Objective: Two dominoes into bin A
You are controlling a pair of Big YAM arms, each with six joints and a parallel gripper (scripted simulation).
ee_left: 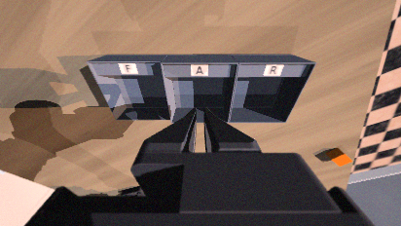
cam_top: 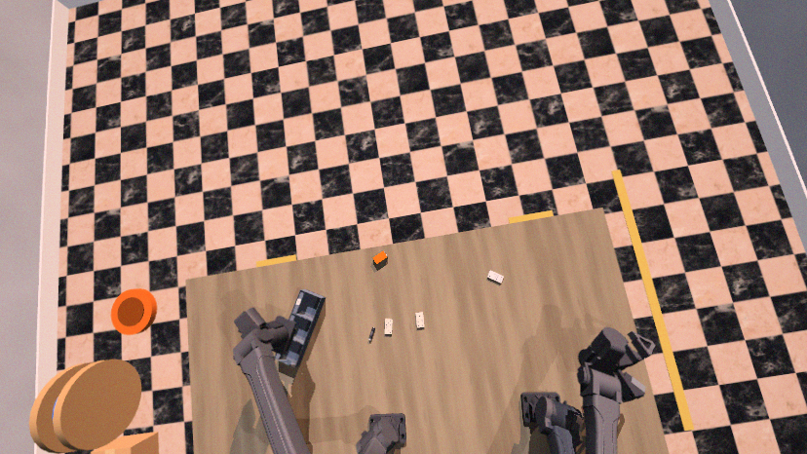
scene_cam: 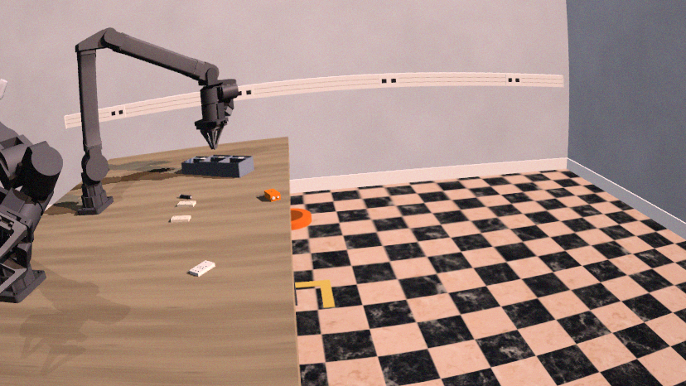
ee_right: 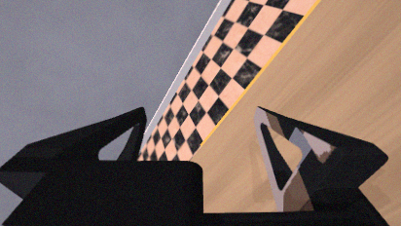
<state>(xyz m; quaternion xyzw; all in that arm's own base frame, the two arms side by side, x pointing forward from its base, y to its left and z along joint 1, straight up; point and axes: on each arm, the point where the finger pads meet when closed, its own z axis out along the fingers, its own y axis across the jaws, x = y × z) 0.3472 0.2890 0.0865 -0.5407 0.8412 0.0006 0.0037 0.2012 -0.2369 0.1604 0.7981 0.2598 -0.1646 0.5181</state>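
My left gripper is now 60 mm above the bin row.
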